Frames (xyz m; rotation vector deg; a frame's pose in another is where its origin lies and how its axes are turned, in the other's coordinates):
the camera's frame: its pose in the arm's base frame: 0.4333 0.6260 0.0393 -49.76 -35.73 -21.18
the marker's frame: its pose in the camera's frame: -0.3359 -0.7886 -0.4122 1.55 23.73 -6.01
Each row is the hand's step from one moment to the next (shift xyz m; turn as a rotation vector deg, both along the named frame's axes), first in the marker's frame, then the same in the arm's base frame.
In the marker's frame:
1: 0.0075 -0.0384 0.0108 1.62 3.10 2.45
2: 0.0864 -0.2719 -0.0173 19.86 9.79 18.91
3: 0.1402 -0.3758 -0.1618 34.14 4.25 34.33
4: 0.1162 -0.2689 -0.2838 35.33 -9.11 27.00
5: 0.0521 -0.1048 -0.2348 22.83 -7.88 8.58
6: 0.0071 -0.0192 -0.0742 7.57 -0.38 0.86
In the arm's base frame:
1: -0.0182 -0.0187 0.0311 3.07 2.82 0.91
2: -0.0987 -0.2104 0.1663 20.81 10.21 17.62
3: -0.1140 -0.3936 0.1383 27.94 11.31 38.12
4: -0.0616 -0.4028 -0.0168 20.98 -2.13 40.20
5: -0.0131 -0.2445 -0.0943 12.72 -8.60 20.52
6: -0.0029 -0.0650 -0.0412 5.68 -2.88 4.20

